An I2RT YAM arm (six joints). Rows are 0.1 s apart.
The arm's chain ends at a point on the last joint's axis. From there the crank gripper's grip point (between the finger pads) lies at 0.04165 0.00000 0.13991 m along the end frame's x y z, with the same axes.
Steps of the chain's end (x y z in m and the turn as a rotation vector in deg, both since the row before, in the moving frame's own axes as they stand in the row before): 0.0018, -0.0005, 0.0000, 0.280, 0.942, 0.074; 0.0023, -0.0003, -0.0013, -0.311, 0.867, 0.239; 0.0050, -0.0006, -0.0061, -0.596, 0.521, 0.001; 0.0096, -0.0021, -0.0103, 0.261, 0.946, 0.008; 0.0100, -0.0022, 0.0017, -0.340, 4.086, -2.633
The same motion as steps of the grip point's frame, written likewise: 0.0041, -0.0011, -0.0007, 0.280, 0.942, 0.074; 0.0044, 0.0006, -0.0019, -0.311, 0.867, 0.239; 0.0063, 0.0009, -0.0065, -0.596, 0.521, 0.001; 0.0119, -0.0027, -0.0110, 0.261, 0.946, 0.008; 0.0198, -0.0035, -0.0016, -0.340, 4.086, -2.633
